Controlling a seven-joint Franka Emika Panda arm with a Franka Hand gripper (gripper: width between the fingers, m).
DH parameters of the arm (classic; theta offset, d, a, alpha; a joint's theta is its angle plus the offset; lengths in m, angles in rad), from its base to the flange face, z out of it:
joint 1: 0 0.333 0 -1.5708
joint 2: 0 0 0 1.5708
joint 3: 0 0.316 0.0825 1.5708
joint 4: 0 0 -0.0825 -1.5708
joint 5: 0 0.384 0 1.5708
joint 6: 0 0 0.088 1.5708
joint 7: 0 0.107 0 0
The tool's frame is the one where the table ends.
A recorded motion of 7 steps. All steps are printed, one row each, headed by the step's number.
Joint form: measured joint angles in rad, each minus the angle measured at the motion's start. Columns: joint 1, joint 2, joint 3, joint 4, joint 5, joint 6, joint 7.
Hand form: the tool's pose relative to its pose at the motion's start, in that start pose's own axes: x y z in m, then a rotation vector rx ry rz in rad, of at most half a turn. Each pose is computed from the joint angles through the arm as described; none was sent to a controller.
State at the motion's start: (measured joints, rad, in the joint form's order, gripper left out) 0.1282 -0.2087 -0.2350 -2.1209 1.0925 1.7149 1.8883
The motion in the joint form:
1: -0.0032 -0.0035 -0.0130 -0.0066 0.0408 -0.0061 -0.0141
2: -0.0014 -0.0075 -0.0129 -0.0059 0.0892 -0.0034 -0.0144
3: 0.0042 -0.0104 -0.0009 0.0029 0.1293 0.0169 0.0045
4: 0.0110 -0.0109 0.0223 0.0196 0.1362 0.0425 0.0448
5: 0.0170 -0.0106 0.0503 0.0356 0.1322 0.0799 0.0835
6: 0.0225 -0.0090 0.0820 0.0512 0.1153 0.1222 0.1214
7: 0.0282 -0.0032 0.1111 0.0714 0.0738 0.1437 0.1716
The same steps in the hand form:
1: 0.0008 -0.0008 -0.0064 -0.0100 -0.0469 0.0015
2: -0.0050 0.0024 -0.0073 -0.0223 -0.0942 0.0029
3: -0.0157 0.0073 -0.0041 -0.0241 -0.1300 0.0109
4: -0.0279 0.0138 0.0035 -0.0181 -0.1294 0.0260
5: -0.0394 0.0198 0.0127 -0.0002 -0.1211 0.0377
6: -0.0500 0.0257 0.0235 0.0250 -0.1024 0.0452
7: -0.0587 0.0319 0.0355 0.0436 -0.0580 0.0574

